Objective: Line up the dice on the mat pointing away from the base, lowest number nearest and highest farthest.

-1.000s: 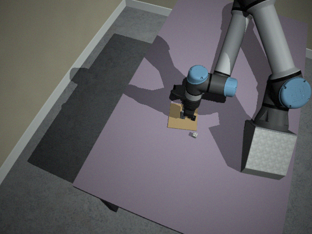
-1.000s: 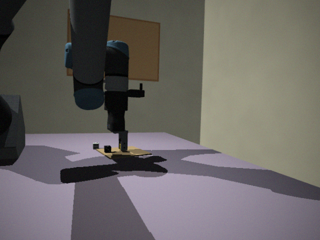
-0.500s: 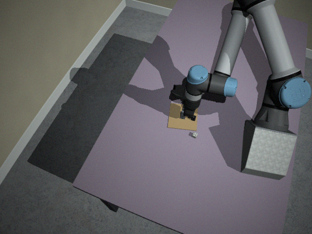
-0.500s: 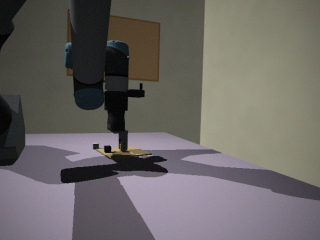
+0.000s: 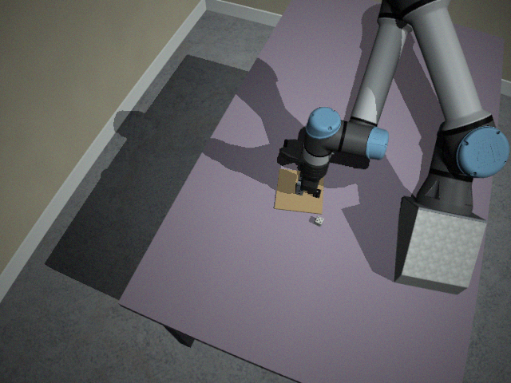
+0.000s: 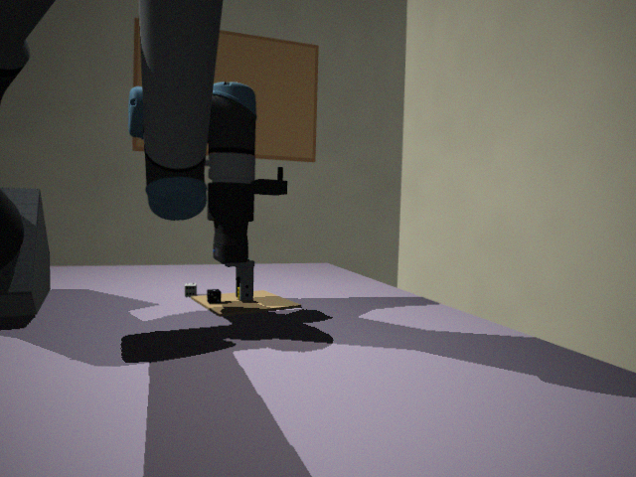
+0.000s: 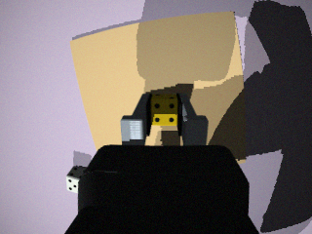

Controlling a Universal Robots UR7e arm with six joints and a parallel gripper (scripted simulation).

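Right now the yellow die is 1 cm below my hand. Round my hand: white die 9 cm to the left, 7 cm behind, 2 cm below; tan mat 2 cm below; black die 5 cm behind, 1 cm below.
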